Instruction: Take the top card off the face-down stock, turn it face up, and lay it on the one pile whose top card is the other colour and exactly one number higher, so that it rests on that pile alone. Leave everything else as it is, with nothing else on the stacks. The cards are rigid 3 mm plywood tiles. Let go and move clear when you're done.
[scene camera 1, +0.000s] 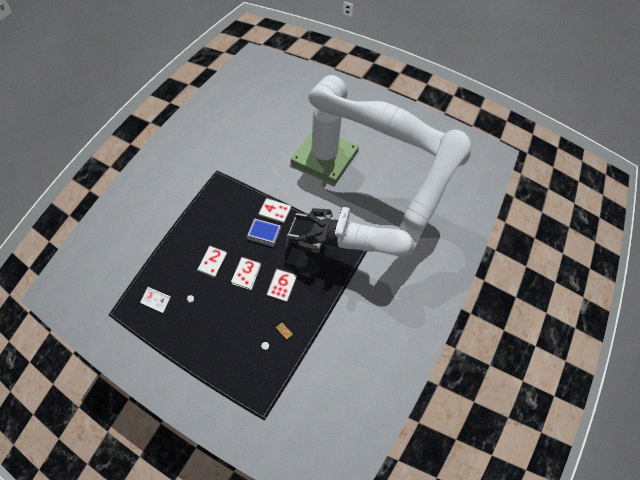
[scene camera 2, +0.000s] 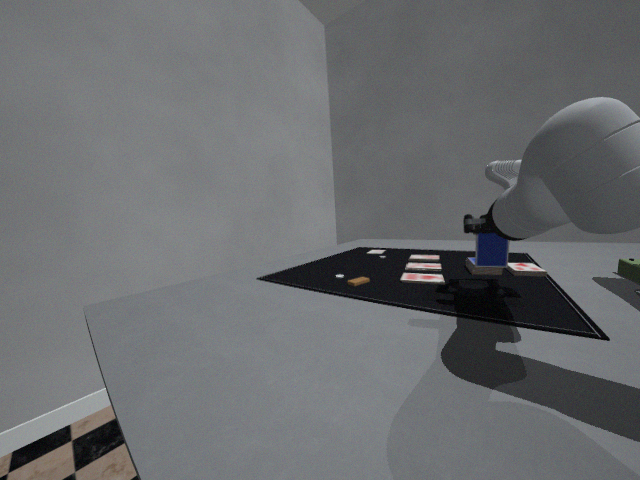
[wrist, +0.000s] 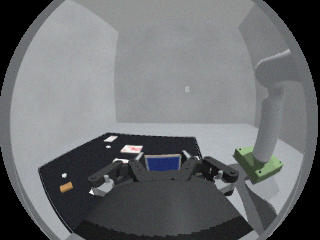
same spot on black mat: (scene camera 1: 218, 336) = (scene camera 2: 349, 264)
